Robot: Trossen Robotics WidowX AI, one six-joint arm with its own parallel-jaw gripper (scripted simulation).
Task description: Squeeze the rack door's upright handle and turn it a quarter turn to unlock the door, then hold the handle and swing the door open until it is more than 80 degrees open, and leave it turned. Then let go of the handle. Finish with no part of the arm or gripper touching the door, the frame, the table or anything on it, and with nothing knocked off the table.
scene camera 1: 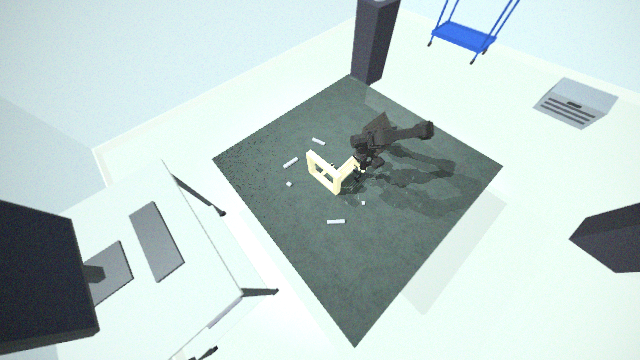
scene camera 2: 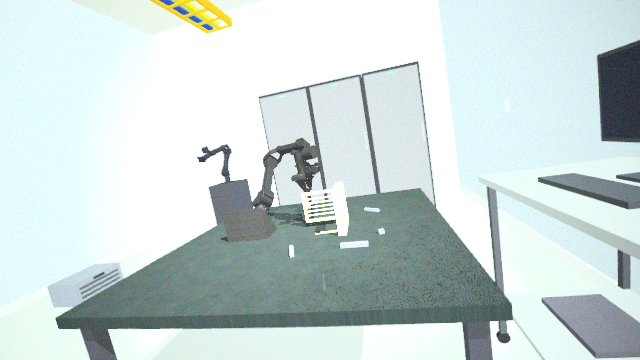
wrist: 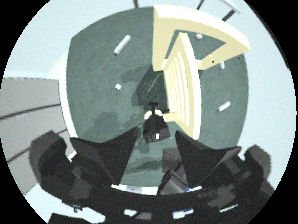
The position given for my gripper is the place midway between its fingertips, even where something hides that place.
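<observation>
My gripper (wrist: 156,131): open, holding nothing. Slatted rack door (wrist: 184,96): visible.
</observation>
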